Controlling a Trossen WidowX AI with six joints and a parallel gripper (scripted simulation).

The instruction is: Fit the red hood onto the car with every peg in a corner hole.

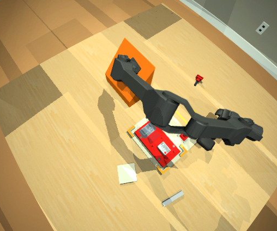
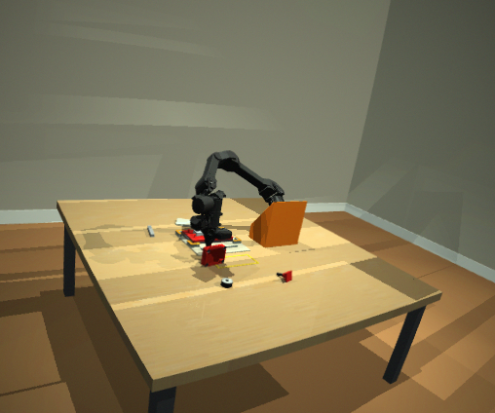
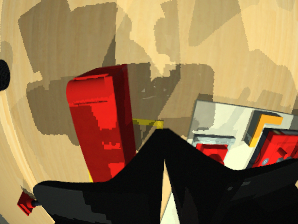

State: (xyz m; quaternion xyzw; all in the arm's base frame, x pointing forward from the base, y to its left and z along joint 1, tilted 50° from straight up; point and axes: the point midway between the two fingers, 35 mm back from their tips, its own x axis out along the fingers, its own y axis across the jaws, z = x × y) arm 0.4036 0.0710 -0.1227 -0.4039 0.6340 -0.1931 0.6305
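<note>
The red hood is 1 cm behind my gripper tip, 3 cm to the left of it and 2 cm below it. From my gripper tip the other things lie so: grey bar 14 cm ahead, 28 cm to the right, 4 cm below; grey engine block 5 cm behind, 19 cm to the right, 3 cm below; black wheel 20 cm to the left, 4 cm below.
</note>
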